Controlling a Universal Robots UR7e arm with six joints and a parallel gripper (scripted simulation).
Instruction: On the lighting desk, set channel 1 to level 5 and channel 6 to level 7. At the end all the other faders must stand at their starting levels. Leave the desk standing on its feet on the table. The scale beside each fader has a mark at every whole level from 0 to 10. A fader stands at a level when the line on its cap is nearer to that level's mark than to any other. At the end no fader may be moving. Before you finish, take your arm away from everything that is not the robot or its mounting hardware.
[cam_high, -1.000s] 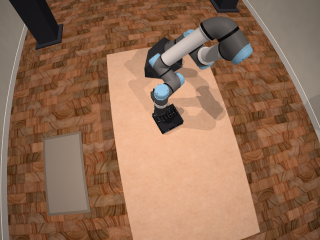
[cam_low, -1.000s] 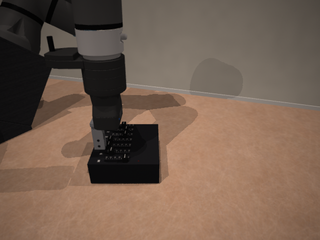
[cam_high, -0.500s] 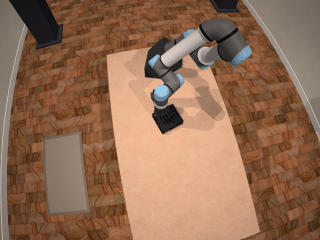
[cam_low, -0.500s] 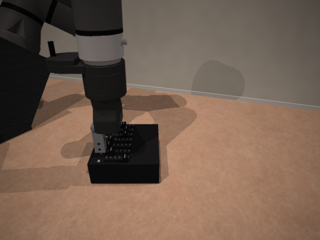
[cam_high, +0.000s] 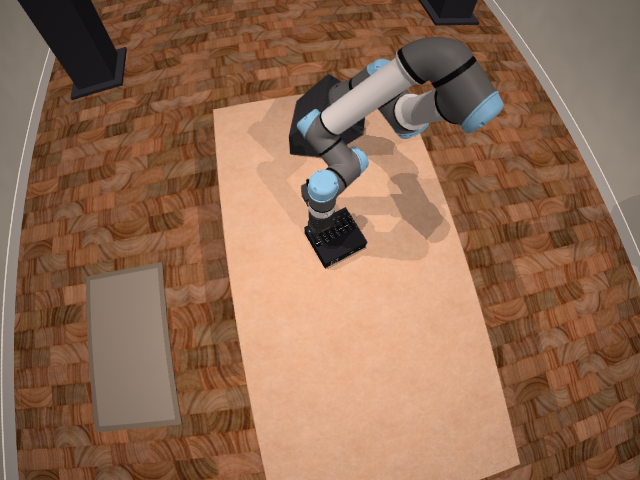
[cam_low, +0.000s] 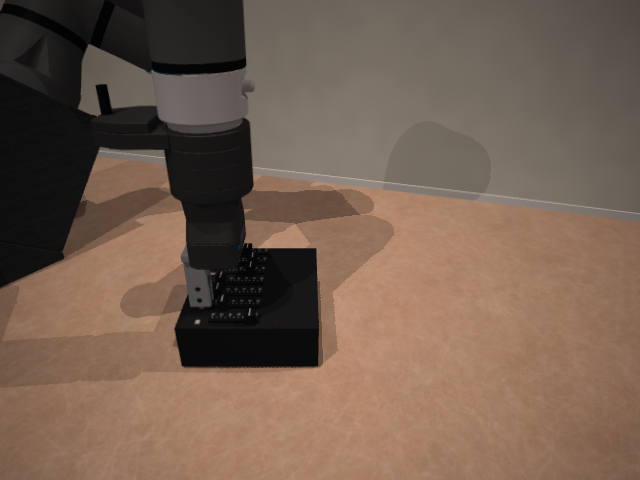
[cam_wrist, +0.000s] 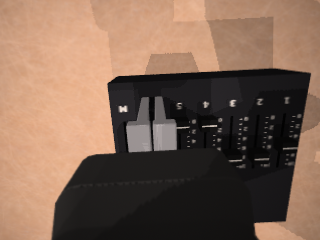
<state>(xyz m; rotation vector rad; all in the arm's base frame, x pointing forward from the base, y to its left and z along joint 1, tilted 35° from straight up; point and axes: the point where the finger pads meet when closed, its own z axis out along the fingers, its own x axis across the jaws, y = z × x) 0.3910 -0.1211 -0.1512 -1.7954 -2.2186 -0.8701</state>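
Right now the channel 6 cap is 20 mm ahead of my hand, 10 mm to the left of it and 10 mm below it. From my hand the other things lie so: channel 5 fader cap 10 mm ahead, 20 mm to the left, 10 mm below; channel 4 fader cap 50 mm to the left, 10 mm below; channel 3 fader cap 20 mm ahead, 80 mm to the left, 10 mm below.
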